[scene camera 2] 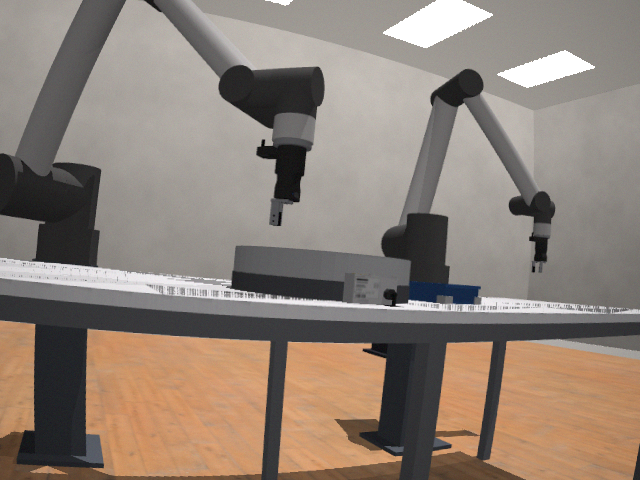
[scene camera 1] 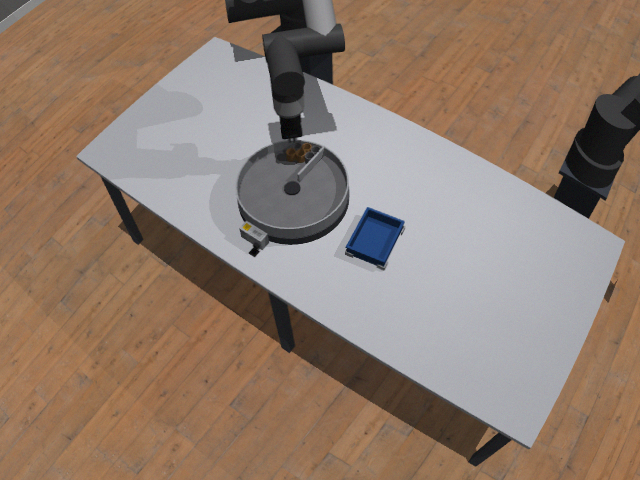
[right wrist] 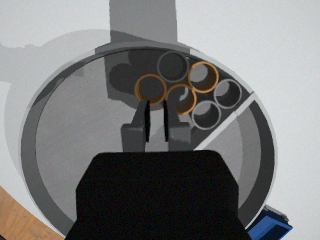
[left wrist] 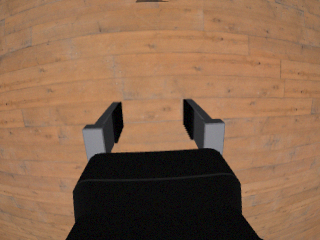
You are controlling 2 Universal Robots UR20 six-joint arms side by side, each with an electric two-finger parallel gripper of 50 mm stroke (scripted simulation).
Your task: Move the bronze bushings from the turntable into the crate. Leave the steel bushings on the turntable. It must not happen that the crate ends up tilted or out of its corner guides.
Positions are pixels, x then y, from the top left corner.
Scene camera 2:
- my right gripper: 275,225
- blue crate: 420,291
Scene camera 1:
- blue crate: 375,231
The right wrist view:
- my right gripper: 156,112
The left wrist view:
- my left gripper: 152,113
